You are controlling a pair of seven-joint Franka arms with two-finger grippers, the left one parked.
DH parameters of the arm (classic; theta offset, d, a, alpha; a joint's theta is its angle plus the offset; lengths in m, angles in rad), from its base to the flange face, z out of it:
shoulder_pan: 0 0.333 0 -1.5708
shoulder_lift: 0 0 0 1.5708
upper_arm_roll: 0 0.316 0.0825 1.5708
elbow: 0 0 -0.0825 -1.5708
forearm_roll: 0 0.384 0 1.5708
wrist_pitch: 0 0 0.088 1.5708
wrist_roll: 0 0.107 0 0
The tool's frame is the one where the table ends.
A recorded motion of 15 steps. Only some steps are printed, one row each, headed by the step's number.
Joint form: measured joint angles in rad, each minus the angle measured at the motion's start. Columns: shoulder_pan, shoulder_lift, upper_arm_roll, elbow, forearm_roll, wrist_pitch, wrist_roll.
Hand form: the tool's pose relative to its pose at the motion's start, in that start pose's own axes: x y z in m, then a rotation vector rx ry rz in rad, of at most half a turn. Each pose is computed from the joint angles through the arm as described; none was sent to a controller.
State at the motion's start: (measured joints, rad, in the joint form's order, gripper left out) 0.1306 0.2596 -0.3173 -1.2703 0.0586 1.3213 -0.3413
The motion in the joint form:
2: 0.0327 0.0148 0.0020 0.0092 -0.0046 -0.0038 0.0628
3: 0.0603 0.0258 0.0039 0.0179 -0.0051 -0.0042 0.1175
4: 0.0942 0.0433 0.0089 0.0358 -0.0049 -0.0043 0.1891
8: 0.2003 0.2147 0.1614 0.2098 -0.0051 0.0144 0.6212
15: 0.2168 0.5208 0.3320 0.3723 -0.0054 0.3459 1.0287
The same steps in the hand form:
2: 0.0101 -0.0196 0.0039 -0.0122 -0.0123 0.0299
3: 0.0180 -0.0369 0.0060 -0.0211 -0.0160 0.0557
4: 0.0283 -0.0604 0.0077 -0.0333 -0.0162 0.0886
8: 0.0933 -0.2128 0.0384 -0.0674 0.0072 0.2595
15: 0.1972 -0.3169 0.1456 0.0567 0.1620 0.4940

